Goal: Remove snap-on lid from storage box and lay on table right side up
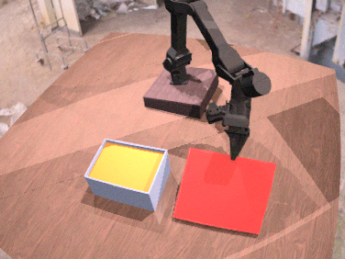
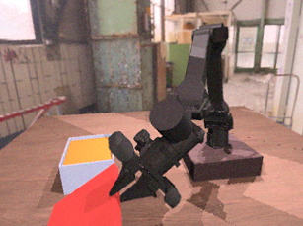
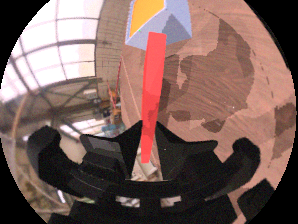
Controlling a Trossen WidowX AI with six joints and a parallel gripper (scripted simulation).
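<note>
Right now the lid is 7 cm ahead of my gripper tip, 1 cm to the right of it and 4 cm below it. Also, from my gripper tip: storage box 4 cm ahead, 28 cm to the right, 6 cm below.
</note>
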